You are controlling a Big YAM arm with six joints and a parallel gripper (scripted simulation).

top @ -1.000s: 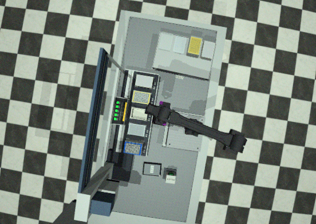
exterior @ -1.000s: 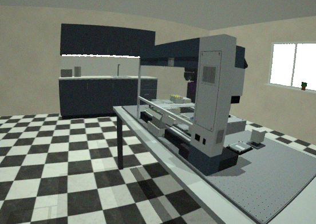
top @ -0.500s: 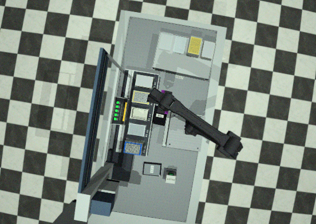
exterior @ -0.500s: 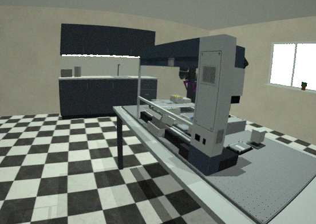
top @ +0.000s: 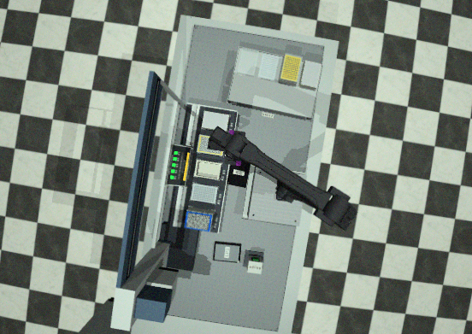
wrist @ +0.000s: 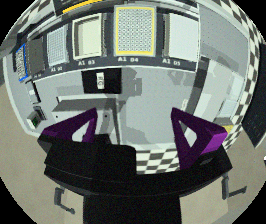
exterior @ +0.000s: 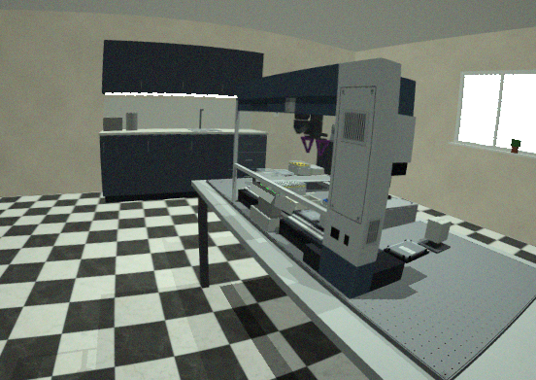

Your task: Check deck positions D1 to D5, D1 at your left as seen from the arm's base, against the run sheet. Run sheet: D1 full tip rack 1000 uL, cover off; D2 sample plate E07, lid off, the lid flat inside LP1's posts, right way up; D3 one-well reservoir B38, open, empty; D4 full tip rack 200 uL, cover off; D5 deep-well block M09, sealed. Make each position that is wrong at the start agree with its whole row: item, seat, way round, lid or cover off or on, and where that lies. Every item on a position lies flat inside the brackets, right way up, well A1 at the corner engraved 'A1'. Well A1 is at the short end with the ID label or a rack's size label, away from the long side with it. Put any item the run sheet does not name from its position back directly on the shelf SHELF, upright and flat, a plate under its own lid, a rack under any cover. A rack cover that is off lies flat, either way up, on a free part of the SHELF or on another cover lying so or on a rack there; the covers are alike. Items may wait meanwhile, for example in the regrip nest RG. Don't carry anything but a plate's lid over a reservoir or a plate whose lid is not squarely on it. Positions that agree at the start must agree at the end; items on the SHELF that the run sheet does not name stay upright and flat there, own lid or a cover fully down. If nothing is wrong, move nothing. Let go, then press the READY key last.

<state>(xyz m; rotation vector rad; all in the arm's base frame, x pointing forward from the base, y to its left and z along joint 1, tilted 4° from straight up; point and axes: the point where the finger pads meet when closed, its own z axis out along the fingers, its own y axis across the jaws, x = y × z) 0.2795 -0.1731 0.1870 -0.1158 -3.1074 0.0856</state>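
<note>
Now: hand 14 cm above the clear rack cover, 12 cm short of it and 1 cm to the left of it. The rest, counted from my hand: cream reservoir: 19 cm below, 13 cm ahead, 11 cm to the left; then white-topped block: 18 cm below, 13 cm to the right, 11 cm ahead; then yellow-framed tip rack: 16 cm below, 11 cm ahead, 2 cm to the right.
</note>
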